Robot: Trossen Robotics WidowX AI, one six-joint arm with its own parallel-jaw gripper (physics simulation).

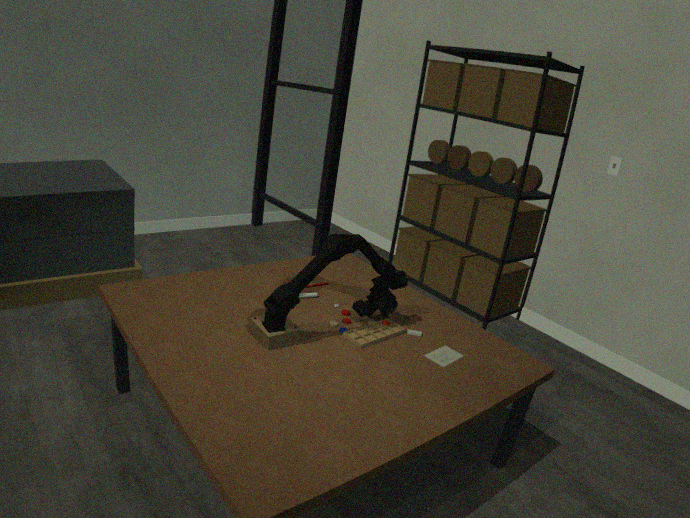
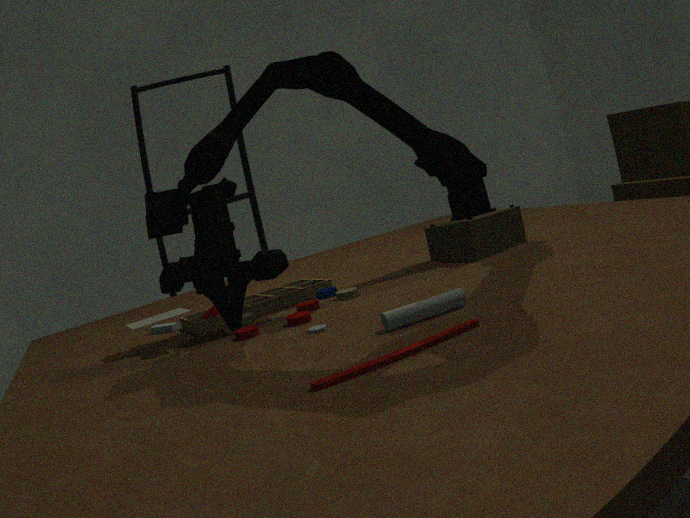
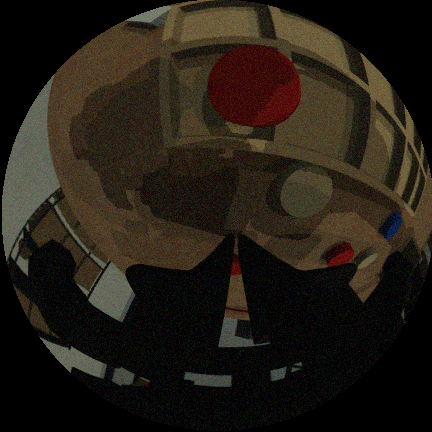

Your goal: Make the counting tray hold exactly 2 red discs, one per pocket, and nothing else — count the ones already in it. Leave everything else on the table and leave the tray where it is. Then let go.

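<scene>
The wooden counting tray [image 1: 374,339] [image 2: 292,293] [image 3: 326,109] lies on the table with one red disc [image 1: 386,323] [image 2: 210,311] [image 3: 254,84] in a pocket. My gripper [image 1: 359,310] [image 2: 234,324] [image 3: 234,238] is shut and empty, with its tips down at the table just outside the tray's edge. A loose red disc [image 2: 246,332] [image 3: 235,264] lies right beside the tips. Two more red discs [image 1: 346,311] [image 1: 347,321] [image 2: 308,304] [image 2: 298,318] lie on the table. A cream disc [image 3: 306,193] lies close to the tray. A blue disc [image 1: 342,330] [image 2: 325,292] [image 3: 392,224] lies further along.
A red rod [image 1: 317,284] [image 2: 394,355], a white cylinder [image 1: 308,295] [image 2: 422,309], a white block [image 1: 414,333] and a flat white card [image 1: 444,356] lie around. The arm's base block [image 1: 276,336] is left of the tray. A shelf rack [image 1: 497,54] stands off the table.
</scene>
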